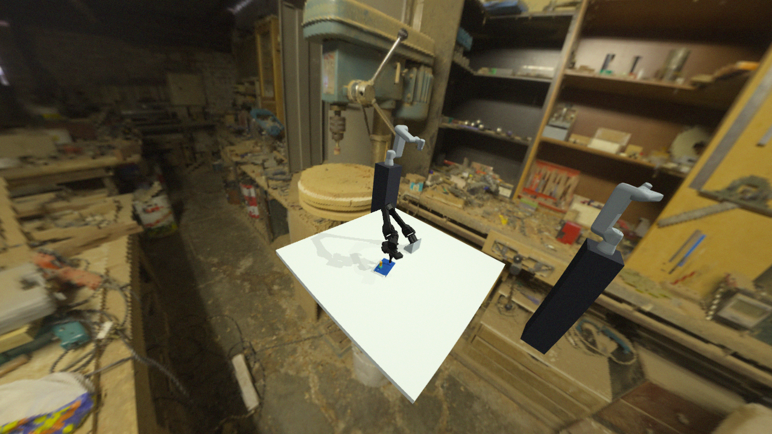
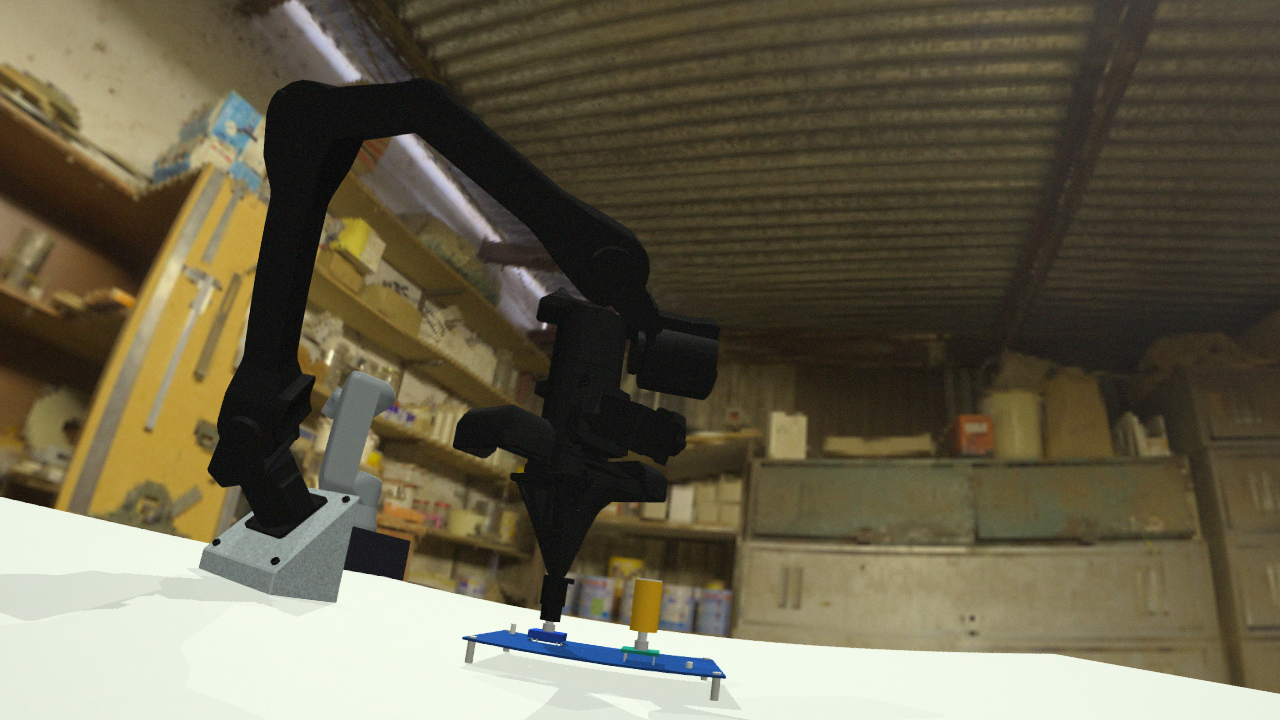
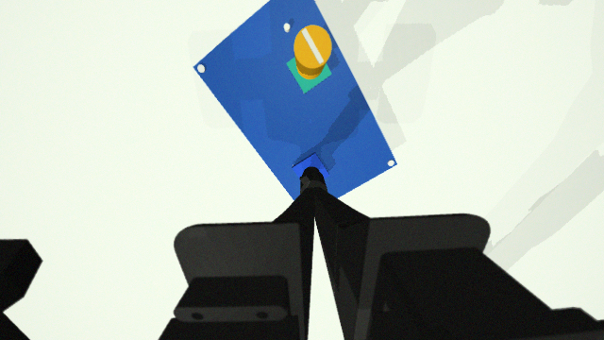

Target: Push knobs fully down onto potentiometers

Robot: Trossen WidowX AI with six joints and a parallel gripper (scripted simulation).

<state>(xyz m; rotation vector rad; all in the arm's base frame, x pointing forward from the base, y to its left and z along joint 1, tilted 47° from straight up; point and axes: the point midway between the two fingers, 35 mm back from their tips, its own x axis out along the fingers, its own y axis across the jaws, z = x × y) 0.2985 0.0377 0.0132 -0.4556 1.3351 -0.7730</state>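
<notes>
The black knob is 1 cm below my gripper tip. The rest, counted from my gripper tip: yellow knob: 8 cm ahead, 2 cm to the right, 1 cm below.
</notes>
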